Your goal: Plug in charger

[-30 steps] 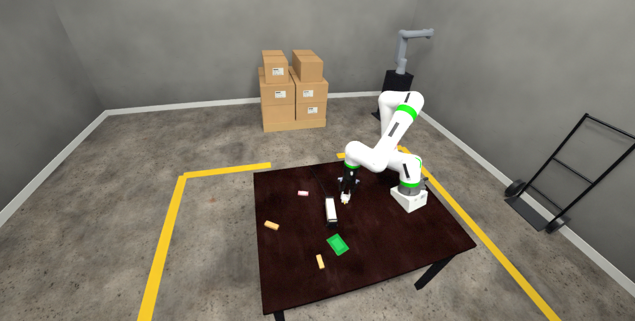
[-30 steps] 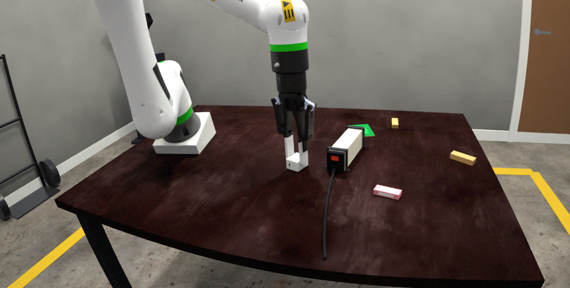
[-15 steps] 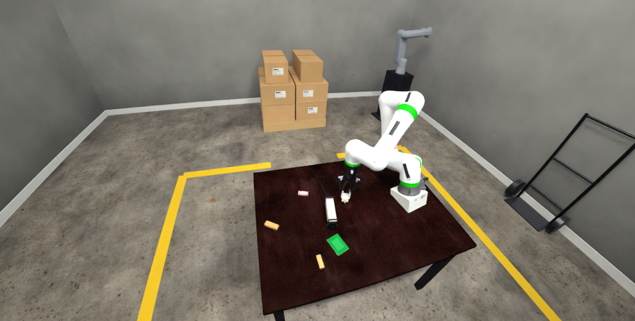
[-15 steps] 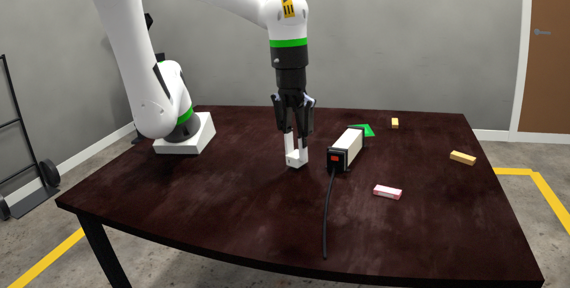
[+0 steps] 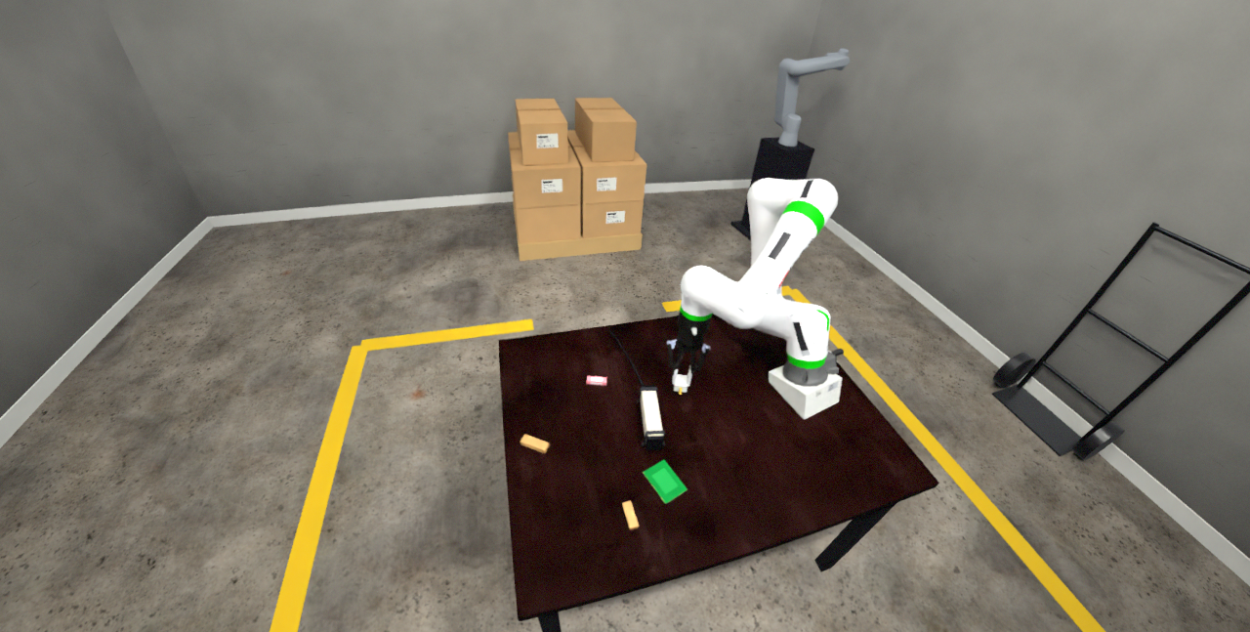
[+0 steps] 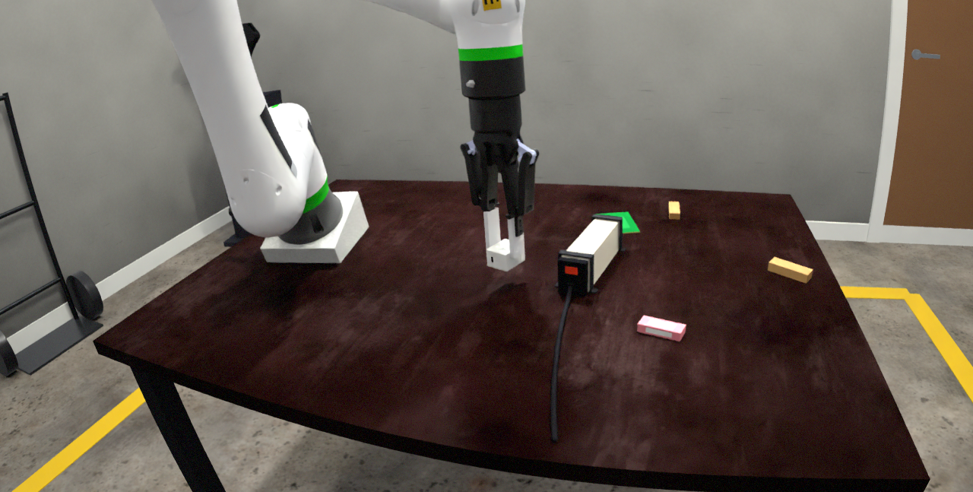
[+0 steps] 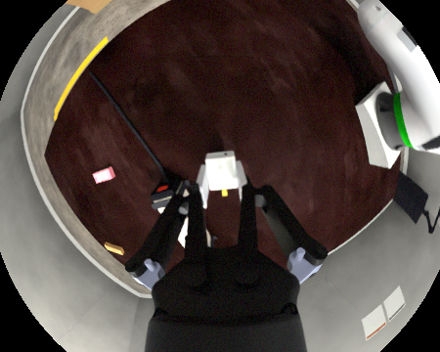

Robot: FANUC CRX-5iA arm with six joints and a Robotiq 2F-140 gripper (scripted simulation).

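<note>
Now: hand 110 mm short of the red switch, 30 mm to the left of it and 50 mm above it. The rest, counted from my hand: power strip 150 mm ahead, 60 mm to the left, 60 mm below; white charger 10 mm to the left, 40 mm below; flat piece 180 mm ahead, 260 mm to the left, 90 mm below.
</note>
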